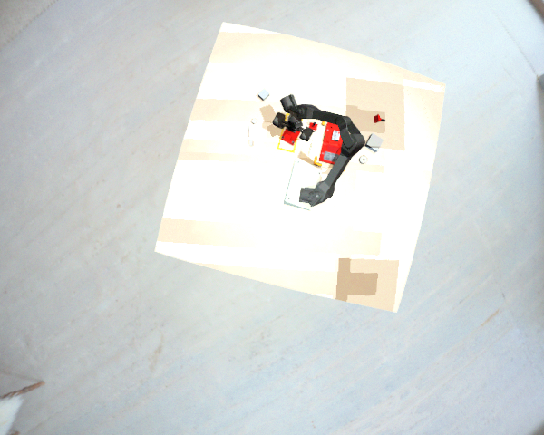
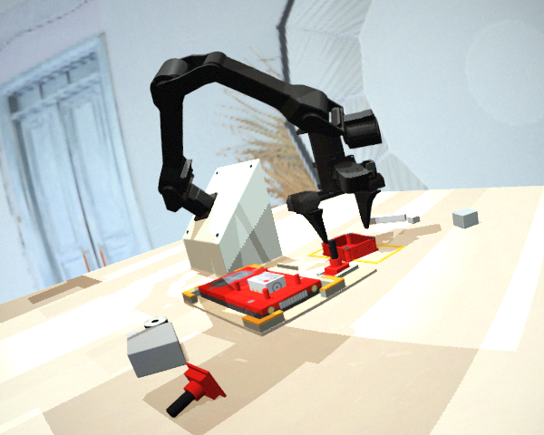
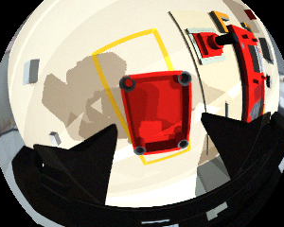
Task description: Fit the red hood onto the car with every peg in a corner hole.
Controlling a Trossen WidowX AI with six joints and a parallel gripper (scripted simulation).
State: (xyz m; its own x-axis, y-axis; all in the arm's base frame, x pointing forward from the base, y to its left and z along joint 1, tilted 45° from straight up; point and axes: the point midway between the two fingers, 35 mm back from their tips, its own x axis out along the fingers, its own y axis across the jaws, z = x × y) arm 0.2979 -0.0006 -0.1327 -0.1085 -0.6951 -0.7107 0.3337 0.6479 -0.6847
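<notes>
Right now the red hood is 20 mm below my gripper tip. From my gripper tip the other things lie so: grey engine block (210 mm to the right, 20 mm ahead, 10 mm below).
</notes>
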